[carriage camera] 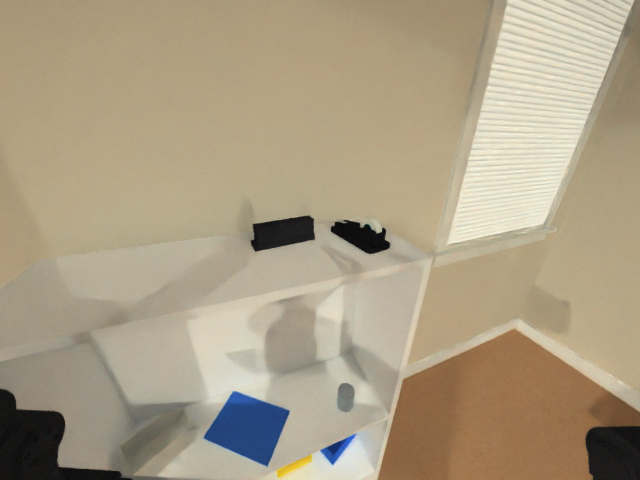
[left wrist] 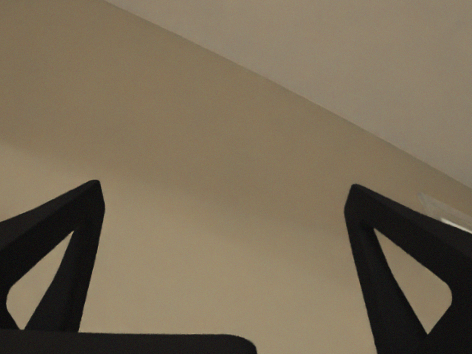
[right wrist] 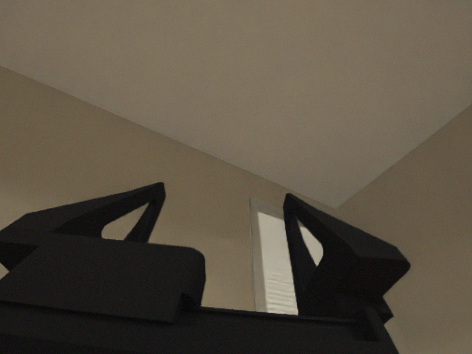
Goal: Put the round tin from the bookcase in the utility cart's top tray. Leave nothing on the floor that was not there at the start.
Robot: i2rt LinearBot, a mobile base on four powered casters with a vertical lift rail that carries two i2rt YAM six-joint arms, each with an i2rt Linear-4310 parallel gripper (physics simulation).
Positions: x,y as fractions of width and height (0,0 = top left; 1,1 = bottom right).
Scene:
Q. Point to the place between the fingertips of the right gripper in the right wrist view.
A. At 0.48,0.55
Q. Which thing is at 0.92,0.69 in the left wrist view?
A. The left gripper.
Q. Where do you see a window with blinds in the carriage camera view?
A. At 0.84,0.17

